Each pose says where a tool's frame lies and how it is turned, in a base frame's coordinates. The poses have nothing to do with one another.
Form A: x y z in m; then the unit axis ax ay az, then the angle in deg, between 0 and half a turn.
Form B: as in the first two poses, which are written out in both.
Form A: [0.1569, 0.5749, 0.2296, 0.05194, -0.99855, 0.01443, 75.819]
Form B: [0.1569, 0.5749, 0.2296, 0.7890, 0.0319, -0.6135, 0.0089]
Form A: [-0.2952, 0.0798, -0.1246, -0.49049, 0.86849, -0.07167, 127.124]
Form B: [-0.2952, 0.0798, -0.1246, 0.4452, -0.4392, 0.7777, -0.0642]
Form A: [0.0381, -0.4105, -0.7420, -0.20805, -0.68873, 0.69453, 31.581]
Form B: [0.0381, -0.4105, -0.7420, 0.9623, -0.0566, -0.1874, 0.1890]
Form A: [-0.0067, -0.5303, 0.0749, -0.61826, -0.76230, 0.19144, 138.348]
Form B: [-0.0067, -0.5303, 0.0749, 0.3555, -0.5779, -0.7125, 0.1789]
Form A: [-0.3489, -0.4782, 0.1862, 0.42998, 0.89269, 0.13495, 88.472]
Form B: [-0.3489, -0.4782, 0.1862, 0.7165, 0.3000, 0.6228, 0.0941]
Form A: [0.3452, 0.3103, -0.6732, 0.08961, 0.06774, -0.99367, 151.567]
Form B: [0.3452, 0.3103, -0.6732, 0.2456, 0.0869, 0.0657, -0.9632]
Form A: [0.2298, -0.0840, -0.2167, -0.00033, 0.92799, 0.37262, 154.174]
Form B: [0.2298, -0.0840, -0.2167, 0.2235, -0.0003, 0.9045, 0.3632]
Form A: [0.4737, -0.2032, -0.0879, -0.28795, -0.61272, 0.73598, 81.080]
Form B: [0.4737, -0.2032, -0.0879, 0.7600, -0.1872, -0.3983, 0.4784]
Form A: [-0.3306, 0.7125, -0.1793, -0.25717, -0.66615, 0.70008, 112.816]
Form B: [-0.3306, 0.7125, -0.1793, 0.5533, -0.2142, -0.5549, 0.5832]
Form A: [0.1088, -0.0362, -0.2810, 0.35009, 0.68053, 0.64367, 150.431]
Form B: [0.1088, -0.0362, -0.2810, 0.2552, 0.3385, 0.6580, 0.6224]
